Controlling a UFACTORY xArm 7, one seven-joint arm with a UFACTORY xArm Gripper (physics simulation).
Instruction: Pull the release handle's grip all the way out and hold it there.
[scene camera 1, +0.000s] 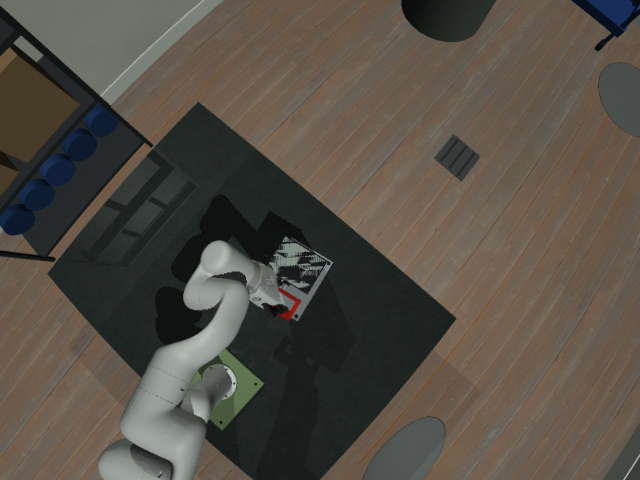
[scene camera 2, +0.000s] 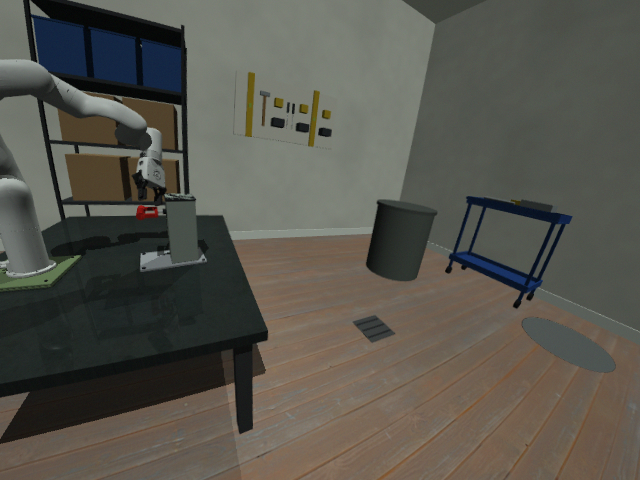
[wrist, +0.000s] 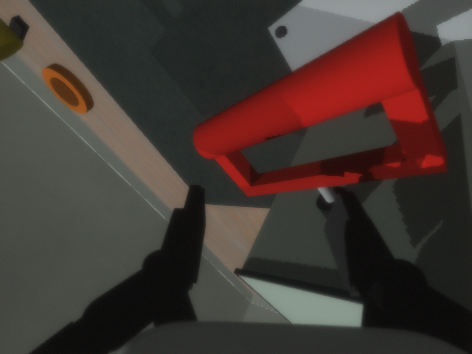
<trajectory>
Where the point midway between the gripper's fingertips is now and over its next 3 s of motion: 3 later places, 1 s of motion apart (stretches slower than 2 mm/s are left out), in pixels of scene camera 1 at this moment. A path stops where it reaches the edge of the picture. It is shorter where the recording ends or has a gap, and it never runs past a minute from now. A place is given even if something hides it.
My gripper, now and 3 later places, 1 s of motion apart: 281, 298; 275, 303; 276, 303; 288, 290
</trajectory>
